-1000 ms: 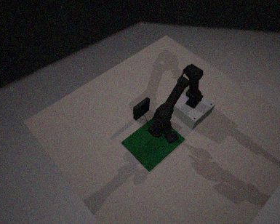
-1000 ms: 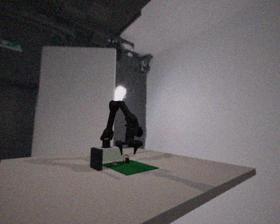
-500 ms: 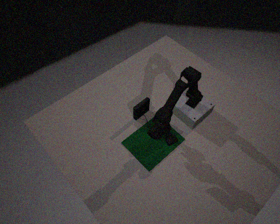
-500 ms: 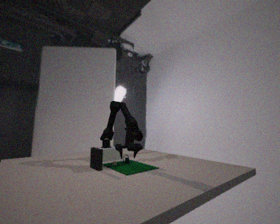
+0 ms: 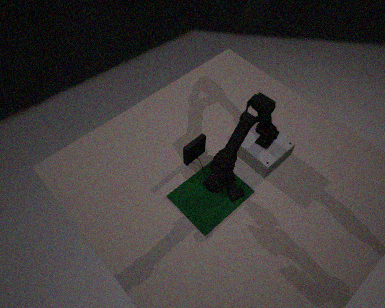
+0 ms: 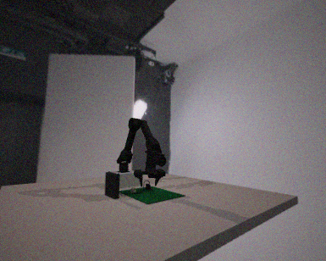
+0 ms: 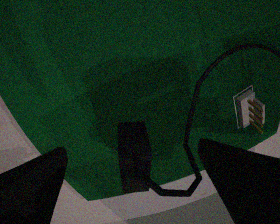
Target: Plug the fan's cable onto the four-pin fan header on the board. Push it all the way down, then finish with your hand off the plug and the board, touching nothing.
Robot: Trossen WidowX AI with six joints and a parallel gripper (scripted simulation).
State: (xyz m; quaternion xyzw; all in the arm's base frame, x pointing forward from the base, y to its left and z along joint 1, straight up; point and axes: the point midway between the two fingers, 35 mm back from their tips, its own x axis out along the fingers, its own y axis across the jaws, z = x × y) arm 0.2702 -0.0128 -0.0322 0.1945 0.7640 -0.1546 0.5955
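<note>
Right now the fan plug is 10 mm behind my gripper tip and 10 mm to the left of it. The rest, counted from my gripper tip: green board: 70 mm ahead, 50 mm to the right, 40 mm below; black fan: 50 mm behind, 220 mm to the right, 40 mm above; four-pin fan header: 30 mm behind, 90 mm to the right, 20 mm below.
</note>
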